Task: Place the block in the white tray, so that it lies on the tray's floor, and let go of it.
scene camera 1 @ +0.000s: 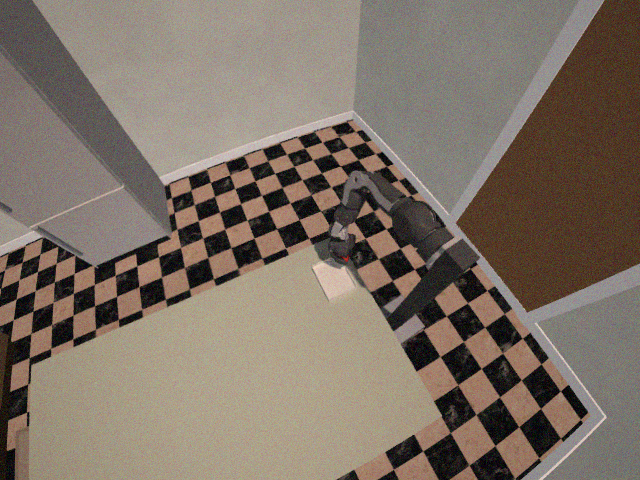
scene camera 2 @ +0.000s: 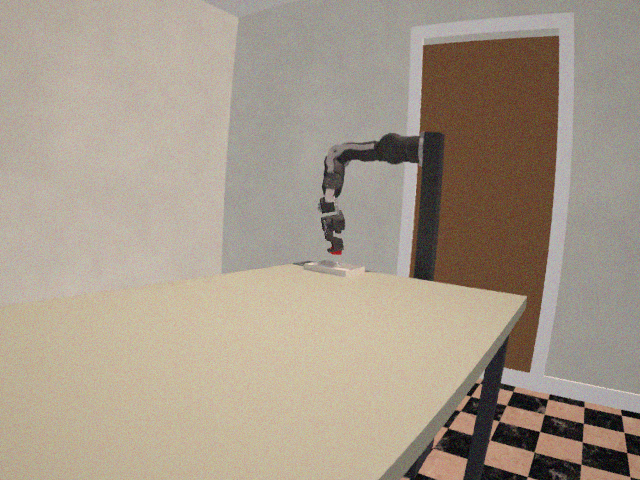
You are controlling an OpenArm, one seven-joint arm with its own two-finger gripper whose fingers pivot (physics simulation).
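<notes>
A red block (scene camera 1: 346, 258) (scene camera 2: 336, 252) shows at the tips of my gripper (scene camera 1: 344, 256) (scene camera 2: 336, 250), which is shut on it and points down. Most of the block is hidden by the fingers. The white tray (scene camera 1: 334, 281) (scene camera 2: 353, 271) lies on the table near its far corner. In the scene camera 2 view the block hangs a little above the tray, with a gap between them. In the scene camera 1 view the block appears by the tray's far edge. A shadow falls on the tray in the scene camera 2 view.
The pale table top (scene camera 1: 222, 372) (scene camera 2: 248, 356) stretches out from the tray. The arm's dark post (scene camera 1: 434, 281) (scene camera 2: 430, 206) stands beyond the table's edge. A grey cabinet (scene camera 1: 108, 227) stands on the checkered floor, and a brown door (scene camera 1: 573, 170) (scene camera 2: 488, 180) is behind the post.
</notes>
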